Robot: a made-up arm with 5 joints.
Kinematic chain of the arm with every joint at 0, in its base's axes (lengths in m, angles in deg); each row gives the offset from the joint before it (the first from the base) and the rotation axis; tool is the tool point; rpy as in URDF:
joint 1: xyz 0 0 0.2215 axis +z
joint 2: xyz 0 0 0 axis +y
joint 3: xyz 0.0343 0 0.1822 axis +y
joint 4: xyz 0.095 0 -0.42 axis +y
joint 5: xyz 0.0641 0 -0.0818 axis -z
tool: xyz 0 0 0 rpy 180 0 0
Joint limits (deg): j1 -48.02..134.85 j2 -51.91..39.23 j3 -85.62..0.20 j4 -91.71..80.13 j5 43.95..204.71
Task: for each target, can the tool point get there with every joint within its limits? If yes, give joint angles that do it. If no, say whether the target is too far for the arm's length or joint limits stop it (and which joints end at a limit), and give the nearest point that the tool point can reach.
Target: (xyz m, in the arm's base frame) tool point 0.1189 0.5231 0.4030
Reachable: yes | joints 77.19 -8.13 -72.98 47.54 119.75
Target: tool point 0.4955 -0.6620 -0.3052
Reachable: no: too far | nearest point 0.3543 -0.3938 -0.0268 | short by 0.412 m
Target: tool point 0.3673 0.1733 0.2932
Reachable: yes | joints 25.26 -36.16 -19.85 -31.46 114.32
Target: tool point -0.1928 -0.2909 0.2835
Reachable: no: joint limits stop it (at a limit: joint 1, joint 2, joint 3, joint 4) | nearest point 0.1763 -0.1959 0.2791 | short by 0.381 m
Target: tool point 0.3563 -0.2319 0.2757
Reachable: yes | joints -33.06 -40.59 -29.26 47.29 85.79
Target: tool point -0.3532 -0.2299 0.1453
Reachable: no: joint limits stop it (at a limit: joint 2, joint 3, joint 4) | nearest point -0.1294 -0.0842 -0.0592 | short by 0.336 m
